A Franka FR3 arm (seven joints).
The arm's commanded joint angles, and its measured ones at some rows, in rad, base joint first. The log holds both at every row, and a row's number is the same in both.
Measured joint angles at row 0:
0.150 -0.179 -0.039 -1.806 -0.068 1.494 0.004
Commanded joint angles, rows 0 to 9:
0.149 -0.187 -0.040 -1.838 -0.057 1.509 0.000
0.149 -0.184 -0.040 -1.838 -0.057 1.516 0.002
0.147 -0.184 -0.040 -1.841 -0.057 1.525 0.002
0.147 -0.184 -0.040 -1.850 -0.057 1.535 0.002
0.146 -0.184 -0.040 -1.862 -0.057 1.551 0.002
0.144 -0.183 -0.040 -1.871 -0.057 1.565 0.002
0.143 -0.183 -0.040 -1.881 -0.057 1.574 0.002
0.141 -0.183 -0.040 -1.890 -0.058 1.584 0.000
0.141 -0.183 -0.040 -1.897 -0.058 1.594 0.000
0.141 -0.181 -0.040 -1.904 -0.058 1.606 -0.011
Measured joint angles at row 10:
0.149 -0.170 -0.041 -1.860 -0.068 1.556 0.004
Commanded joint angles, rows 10 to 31:
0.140 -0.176 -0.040 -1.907 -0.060 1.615 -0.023
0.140 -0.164 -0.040 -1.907 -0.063 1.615 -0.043
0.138 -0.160 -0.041 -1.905 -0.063 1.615 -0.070
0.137 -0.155 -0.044 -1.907 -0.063 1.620 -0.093
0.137 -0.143 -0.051 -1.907 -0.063 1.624 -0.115
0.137 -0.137 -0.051 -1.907 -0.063 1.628 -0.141
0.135 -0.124 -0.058 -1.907 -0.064 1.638 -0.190
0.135 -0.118 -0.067 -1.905 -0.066 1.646 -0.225
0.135 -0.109 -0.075 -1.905 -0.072 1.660 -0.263
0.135 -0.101 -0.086 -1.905 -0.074 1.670 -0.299
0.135 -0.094 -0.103 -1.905 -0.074 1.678 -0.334
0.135 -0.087 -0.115 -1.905 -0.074 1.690 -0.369
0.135 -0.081 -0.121 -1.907 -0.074 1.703 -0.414
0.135 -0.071 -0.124 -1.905 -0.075 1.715 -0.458
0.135 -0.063 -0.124 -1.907 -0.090 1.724 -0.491
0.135 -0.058 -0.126 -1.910 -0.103 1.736 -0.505
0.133 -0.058 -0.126 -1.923 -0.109 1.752 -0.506
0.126 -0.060 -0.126 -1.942 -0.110 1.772 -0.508
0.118 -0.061 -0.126 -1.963 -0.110 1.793 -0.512
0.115 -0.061 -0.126 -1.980 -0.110 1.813 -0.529
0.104 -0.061 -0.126 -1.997 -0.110 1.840 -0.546
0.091 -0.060 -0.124 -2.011 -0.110 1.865 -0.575
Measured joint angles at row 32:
0.130 -0.045 -0.133 -1.942 -0.098 1.782 -0.506
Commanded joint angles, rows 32 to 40:
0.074 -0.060 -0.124 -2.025 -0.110 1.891 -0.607
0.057 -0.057 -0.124 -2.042 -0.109 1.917 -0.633
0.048 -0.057 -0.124 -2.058 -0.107 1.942 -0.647
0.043 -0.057 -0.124 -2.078 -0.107 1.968 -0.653
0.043 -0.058 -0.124 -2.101 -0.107 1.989 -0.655
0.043 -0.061 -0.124 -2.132 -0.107 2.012 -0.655
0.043 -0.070 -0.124 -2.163 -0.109 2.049 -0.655
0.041 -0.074 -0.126 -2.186 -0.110 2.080 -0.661
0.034 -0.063 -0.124 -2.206 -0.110 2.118 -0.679
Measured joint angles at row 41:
0.050 -0.041 -0.133 -2.118 -0.100 2.018 -0.644
